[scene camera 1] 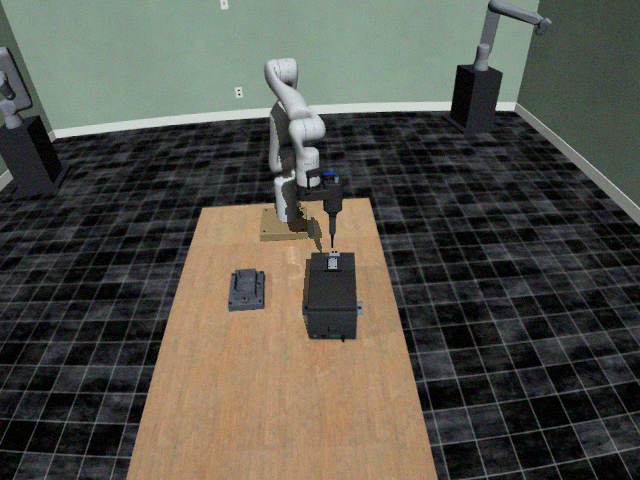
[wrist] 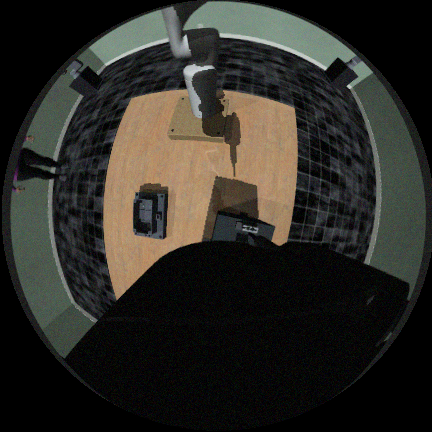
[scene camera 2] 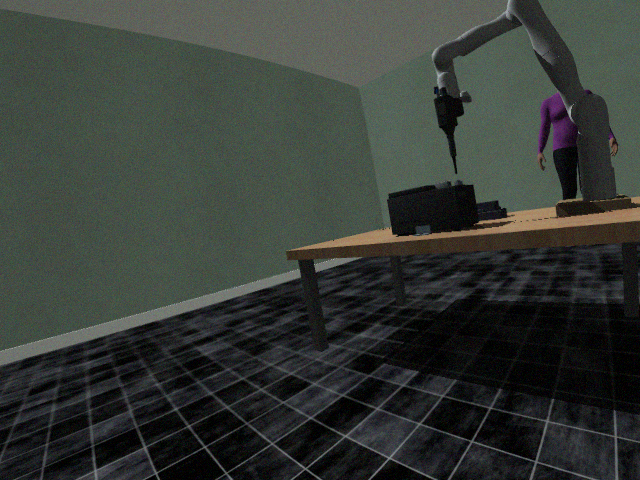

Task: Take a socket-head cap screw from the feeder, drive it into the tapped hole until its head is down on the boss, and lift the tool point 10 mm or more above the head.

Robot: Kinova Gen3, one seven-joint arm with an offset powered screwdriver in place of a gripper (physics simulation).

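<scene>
The black screw feeder [scene camera 1: 331, 291] [scene camera 2: 431, 210] [wrist: 227, 226] stands on the table, with a small light metal outlet [scene camera 1: 332, 262] [wrist: 249, 228] on its top. My screwdriver [scene camera 1: 332, 245] [scene camera 2: 455, 172] points down, its thin tip a short gap above the outlet end of the feeder. No screw shows on the tip, but it is too small to be sure. In the wrist view the tool's dark body hides most of the feeder. The dark grey fixture [scene camera 1: 253, 302] [scene camera 2: 491, 211] [wrist: 161, 227] lies apart from the feeder; its tapped hole is too small to make out surely.
The arm stands on a tan base plate [scene camera 1: 270, 227] [scene camera 2: 567, 208] [wrist: 177, 131] at the table's [scene camera 1: 279, 413] [scene camera 2: 351, 250] [wrist: 122, 200] far end. A person in purple [scene camera 2: 559, 124] stands beyond the table. Two other arms stand on black pedestals [scene camera 1: 473, 95] [scene camera 1: 31, 155] off the table.
</scene>
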